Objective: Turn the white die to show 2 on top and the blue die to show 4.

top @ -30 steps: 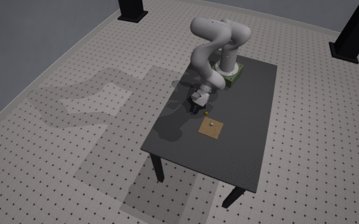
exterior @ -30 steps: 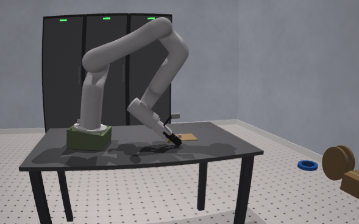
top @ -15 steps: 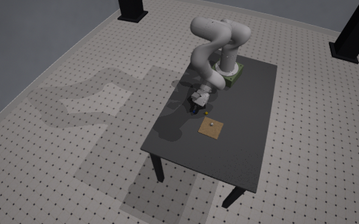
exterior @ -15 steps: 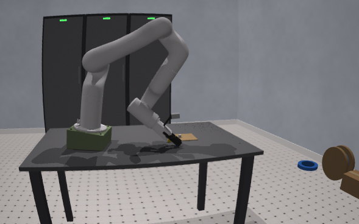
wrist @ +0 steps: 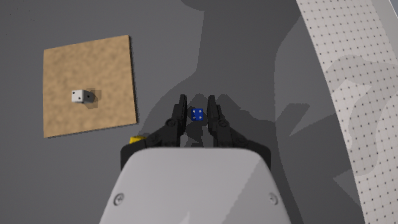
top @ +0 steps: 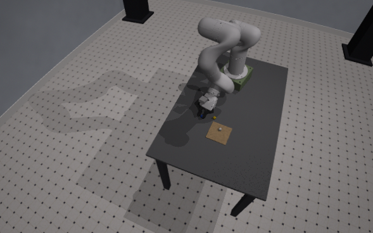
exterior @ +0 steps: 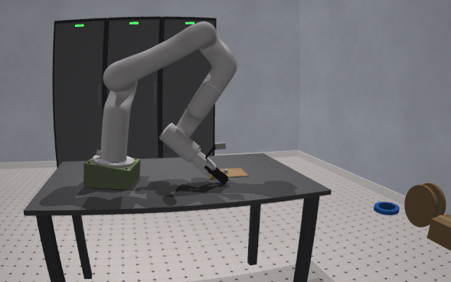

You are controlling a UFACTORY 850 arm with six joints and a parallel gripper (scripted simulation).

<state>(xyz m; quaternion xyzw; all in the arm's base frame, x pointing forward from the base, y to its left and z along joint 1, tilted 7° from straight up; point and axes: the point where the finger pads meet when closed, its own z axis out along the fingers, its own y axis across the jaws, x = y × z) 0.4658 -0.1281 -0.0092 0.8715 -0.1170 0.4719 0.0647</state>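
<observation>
The blue die is 2 cm below my hand. Round my hand: yellow die (9 cm to the left, 2 cm below, 2 cm behind); white die (15 cm to the left, 6 cm ahead, 1 cm below); tan mat (15 cm to the left, 9 cm ahead, 2 cm below).
</observation>
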